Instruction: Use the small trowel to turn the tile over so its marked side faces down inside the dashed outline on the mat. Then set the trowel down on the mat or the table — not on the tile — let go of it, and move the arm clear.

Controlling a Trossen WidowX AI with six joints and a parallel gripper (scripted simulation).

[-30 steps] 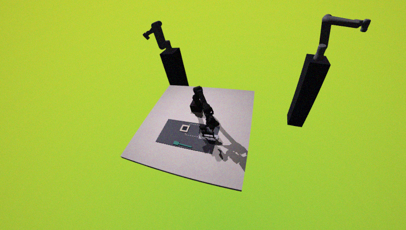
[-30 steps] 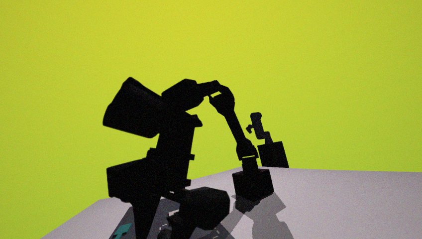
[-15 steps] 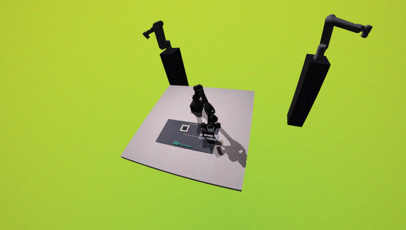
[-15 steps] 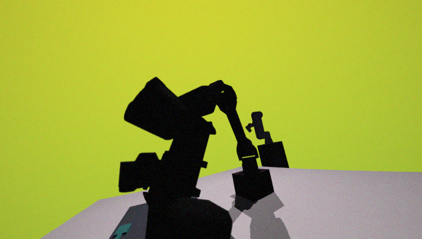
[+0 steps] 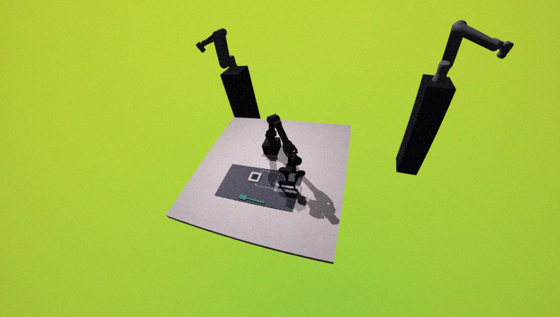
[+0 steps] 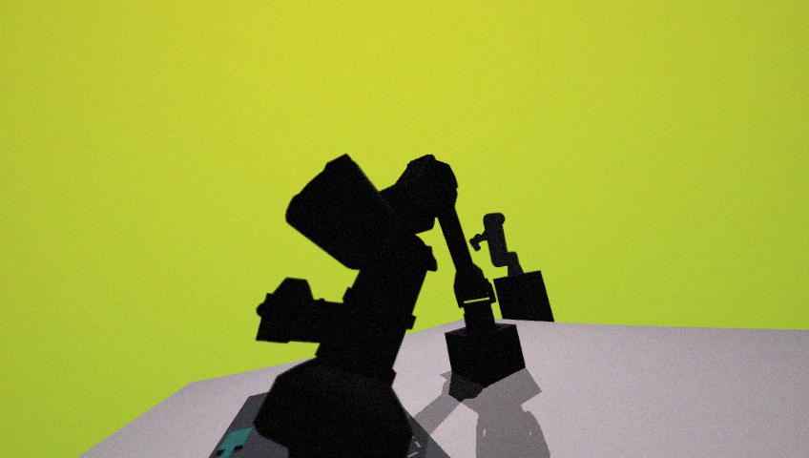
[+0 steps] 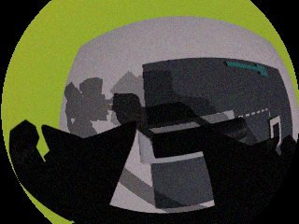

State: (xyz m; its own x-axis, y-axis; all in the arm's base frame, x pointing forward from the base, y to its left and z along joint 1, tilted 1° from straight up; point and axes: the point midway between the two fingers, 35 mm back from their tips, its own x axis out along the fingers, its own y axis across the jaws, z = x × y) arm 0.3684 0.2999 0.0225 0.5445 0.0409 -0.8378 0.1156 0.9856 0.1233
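The small trowel lies 6 cm below my gripper tip, 2 cm to the right of it and 2 cm behind it. From my gripper tip the other things lie so: teal tool-shaped piece: 29 cm to the right, 15 cm ahead, 10 cm below; dark mat: 28 cm to the right, 12 cm below, 1 cm ahead; tan tile: 34 cm to the right, 10 cm below, 5 cm behind.
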